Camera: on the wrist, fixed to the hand. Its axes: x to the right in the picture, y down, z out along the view.
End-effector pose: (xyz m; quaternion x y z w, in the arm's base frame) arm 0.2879 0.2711 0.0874 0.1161 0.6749 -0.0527 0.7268
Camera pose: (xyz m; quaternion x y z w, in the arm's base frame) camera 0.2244 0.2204 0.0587 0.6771 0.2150 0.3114 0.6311
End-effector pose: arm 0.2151 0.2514 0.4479 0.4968 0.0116 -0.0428 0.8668
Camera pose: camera 0.2296 0.2607 0.3635 0.5015 -0.5157 0.4704 0.5111
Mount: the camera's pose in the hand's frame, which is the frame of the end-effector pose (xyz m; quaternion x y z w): 0.0191 -0.0667 -0.0511 0.1974 -0.1978 0.6916 0.6660
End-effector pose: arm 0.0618 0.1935 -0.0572 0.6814 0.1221 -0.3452 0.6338
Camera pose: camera 0.0516 0.2479 -0.1233 0.5951 -0.5834 0.0495 0.5505
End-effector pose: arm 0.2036 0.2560 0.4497 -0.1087 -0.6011 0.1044 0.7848
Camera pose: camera 0.2601 0.1957 0.4741 -0.3126 -0.4598 0.7525 0.3531
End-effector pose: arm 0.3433 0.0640 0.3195 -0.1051 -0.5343 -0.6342 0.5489
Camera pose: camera 0.3054 0.0007 0.2749 -0.4566 -0.5169 0.0835 0.7192
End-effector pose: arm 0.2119 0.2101 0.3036 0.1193 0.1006 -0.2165 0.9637
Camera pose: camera 0.1921 0.1580 0.2379 0.2965 -0.2489 0.4789 0.7879
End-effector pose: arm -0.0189 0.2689 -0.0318 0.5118 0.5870 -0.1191 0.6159
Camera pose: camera -0.0941 0.2871 -0.0698 0.8449 -0.1084 0.1295 0.5076
